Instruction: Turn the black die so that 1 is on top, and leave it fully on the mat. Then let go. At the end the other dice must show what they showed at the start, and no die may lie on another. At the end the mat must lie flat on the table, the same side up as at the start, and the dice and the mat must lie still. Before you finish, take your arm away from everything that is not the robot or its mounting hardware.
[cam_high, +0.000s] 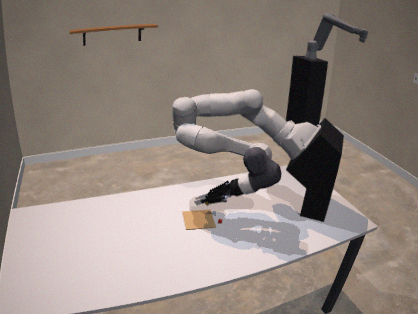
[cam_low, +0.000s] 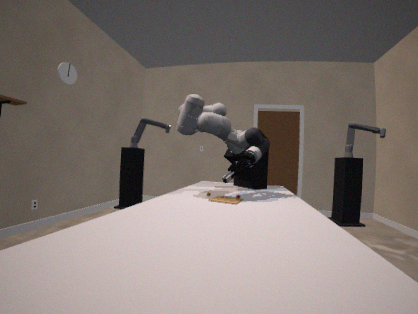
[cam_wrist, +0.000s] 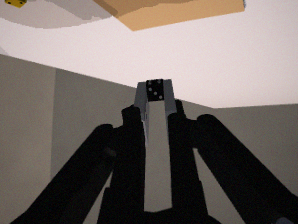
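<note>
The tan mat lies 10 mm ahead of my hand, 10 mm to the right of it and 120 mm below it. From my hand the other things lie so: yellow die (90 mm behind, 100 mm to the right, 110 mm below); black die (20 mm ahead, 20 mm to the right, 20 mm below); red die (70 mm behind, 60 mm to the left, 110 mm below).
</note>
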